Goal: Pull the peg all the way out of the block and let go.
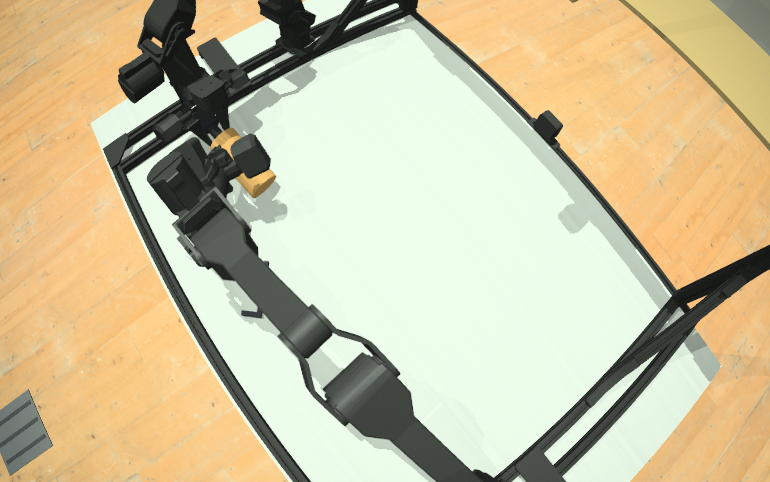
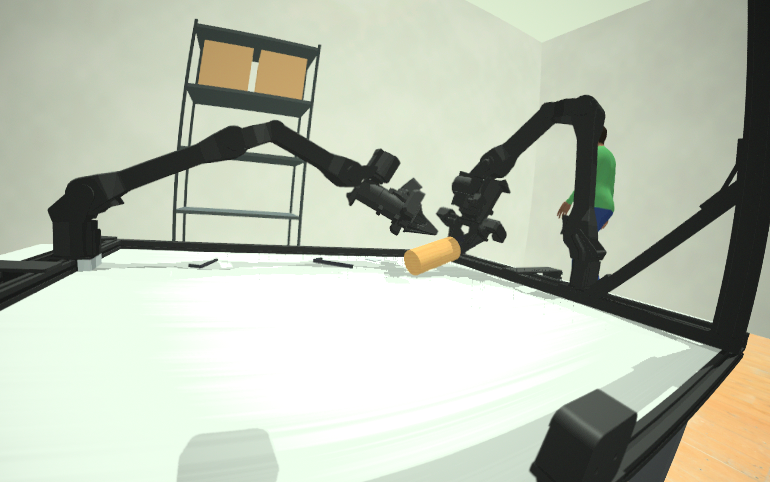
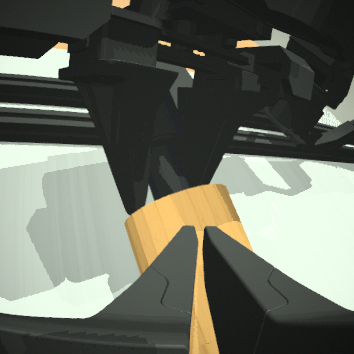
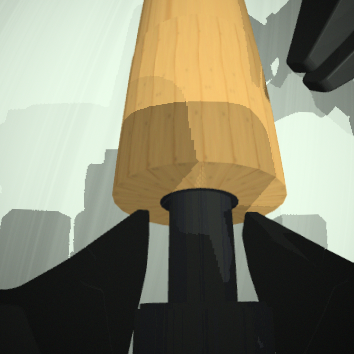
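Where they show: left gripper, between the fingertips: [image 1: 218, 147] [image 2: 437, 233] [image 3: 197, 237] [image 4: 304, 77]; right gripper, between the fingertips: [image 1: 221, 141] [image 2: 452, 252] [image 3: 162, 210] [image 4: 196, 222]; left arm's base, origin of its link: [image 2: 76, 255]; right arm's base, origin of its link: [image 1: 295, 40] [image 2: 582, 287] [image 3: 283, 120].
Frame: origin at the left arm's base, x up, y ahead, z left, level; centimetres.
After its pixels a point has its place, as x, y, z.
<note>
A wooden cylinder block [image 1: 257, 185] {3.3, 62.1, -7.4} [image 2: 431, 255] {2.8, 65.6, -10.9} [image 3: 175, 214] {5.8, 72.5, -6.2} [image 4: 197, 123] {6.2, 72.4, -8.5} hangs tilted just above the pale table at its far corner. A dark peg [image 4: 201, 246] {5.4, 75.5, -7.8} [image 3: 165, 172] {5.2, 75.4, -7.1} sits in the hole in the block's end. My right gripper [image 1: 214, 128] {2.9, 74.7, -7.5} [image 2: 464, 241] [image 3: 162, 210] {2.9, 74.7, -7.5} [image 4: 196, 222] {2.9, 74.7, -7.5} is shut on the peg right behind the block and carries both. My left gripper [image 2: 430, 230] {7.0, 70.8, -5.8} [image 3: 197, 237] {7.0, 70.8, -5.8} [image 4: 304, 77] {7.0, 70.8, -5.8} is shut with nothing between its fingers. Its tips are just over the block's upper side, pointing along it toward the right gripper.
Black frame rails [image 1: 479, 67] {-2.5, 59.3, -59.9} run round the table. A small dark box [image 1: 548, 125] {2.7, 38.3, -56.8} sits on one rail. Thin dark strips [image 1: 251, 314] {-1.1, 46.8, 6.4} [image 2: 332, 262] {-1.2, 48.8, 2.0} [image 2: 203, 263] {-1.2, 21.9, 0.6} lie on the table. A shelf rack [image 2: 312, 143] and a person in green [image 2: 605, 177] stand behind.
</note>
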